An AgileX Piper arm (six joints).
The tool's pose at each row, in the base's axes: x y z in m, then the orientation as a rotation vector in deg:
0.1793 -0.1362 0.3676 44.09 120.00 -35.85
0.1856 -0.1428 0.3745 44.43 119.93 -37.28
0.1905 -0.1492 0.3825 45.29 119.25 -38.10
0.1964 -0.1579 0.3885 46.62 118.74 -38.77
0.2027 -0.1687 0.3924 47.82 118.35 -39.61
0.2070 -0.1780 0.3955 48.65 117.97 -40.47
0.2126 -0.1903 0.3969 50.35 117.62 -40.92
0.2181 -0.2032 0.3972 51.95 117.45 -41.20
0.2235 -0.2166 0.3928 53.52 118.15 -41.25
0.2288 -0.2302 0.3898 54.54 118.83 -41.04
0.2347 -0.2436 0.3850 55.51 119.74 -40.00
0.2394 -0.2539 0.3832 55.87 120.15 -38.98
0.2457 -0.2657 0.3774 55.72 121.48 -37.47
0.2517 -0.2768 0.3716 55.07 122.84 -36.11
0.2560 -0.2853 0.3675 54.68 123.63 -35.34
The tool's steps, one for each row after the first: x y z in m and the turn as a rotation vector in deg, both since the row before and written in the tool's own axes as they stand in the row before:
-0.0107 -0.0013 0.0037 1.16 -0.03 -0.29
-0.0109 -0.0023 0.0023 0.92 -0.29 0.49
-0.0104 -0.0026 0.0055 1.00 0.07 0.74
-0.0096 -0.0031 0.0083 1.08 0.12 0.54
-0.0076 -0.0033 0.0068 0.94 -0.03 0.32
-0.0078 -0.0037 0.0105 1.00 0.42 0.94
-0.0072 -0.0036 0.0115 0.84 0.56 0.86
-0.0036 -0.0028 0.0144 0.68 1.29 0.51
-0.0051 -0.0031 0.0137 0.28 1.05 0.31
-0.0041 -0.0021 0.0147 -0.32 1.31 0.45
-0.0050 -0.0018 0.0101 -0.57 0.62 0.35
-0.0034 -0.0008 0.0142 -1.06 1.21 -0.20
-0.0032 -0.0009 0.0135 -1.13 1.00 -0.55
-0.0028 -0.0012 0.0099 -0.64 0.58 -0.33

